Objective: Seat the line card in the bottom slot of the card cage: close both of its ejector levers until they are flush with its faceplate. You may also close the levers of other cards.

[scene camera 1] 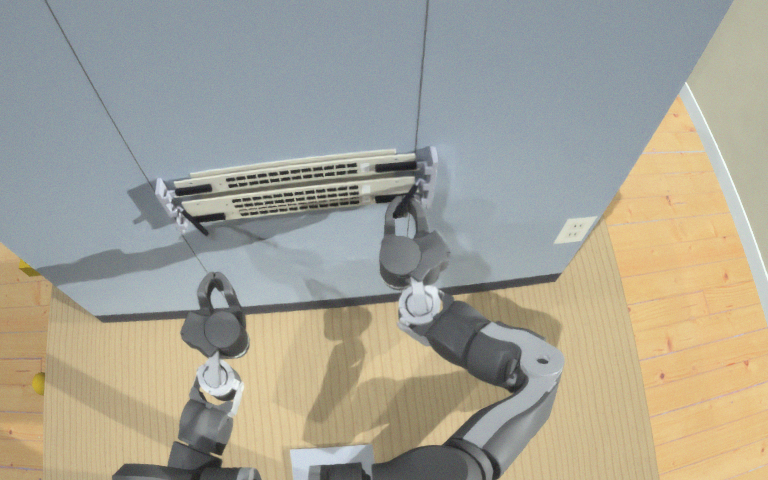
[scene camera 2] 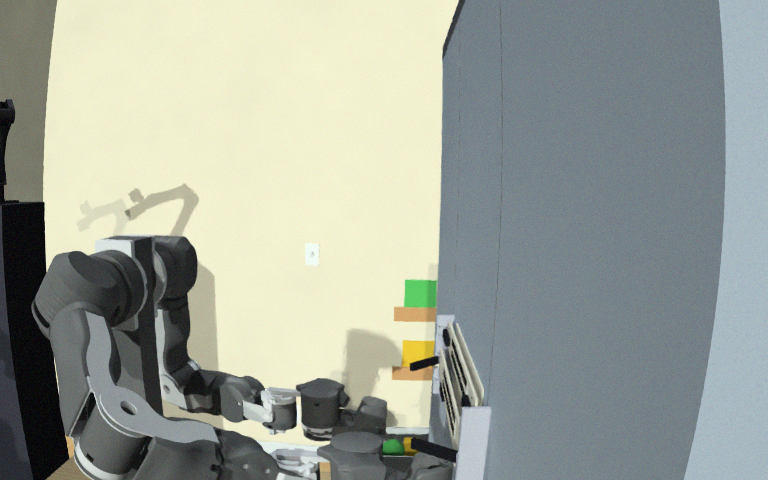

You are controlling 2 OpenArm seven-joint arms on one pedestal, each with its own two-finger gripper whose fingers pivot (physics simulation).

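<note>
The card cage's brackets [scene camera 1: 431, 169] [scene camera 2: 474, 447] sit on a grey-blue panel. Stacked cream faceplates [scene camera 1: 294, 200] [scene camera 2: 453, 390] show between them, with several black levers lying flat. At the cage's lower part, a left ejector lever [scene camera 1: 195, 221] [scene camera 2: 423, 363] and a right ejector lever [scene camera 1: 408, 198] [scene camera 2: 433, 448] stick out at an angle. Whether their own faceplate shows is unclear. My right gripper [scene camera 1: 404, 197] is shut and empty, its fingertips right at the right lever and partly covered by it. My left gripper [scene camera 1: 214, 274] is shut and empty, below and apart from the left lever.
The panel [scene camera 1: 271, 73] [scene camera 2: 594, 226] rises behind the cage. A wall outlet [scene camera 1: 575, 229] is at its right. A white plate [scene camera 1: 331, 454] lies by the pedestal. A green block [scene camera 2: 419, 293] and a yellow block [scene camera 2: 417, 352] stand on small shelves beyond the panel's edge.
</note>
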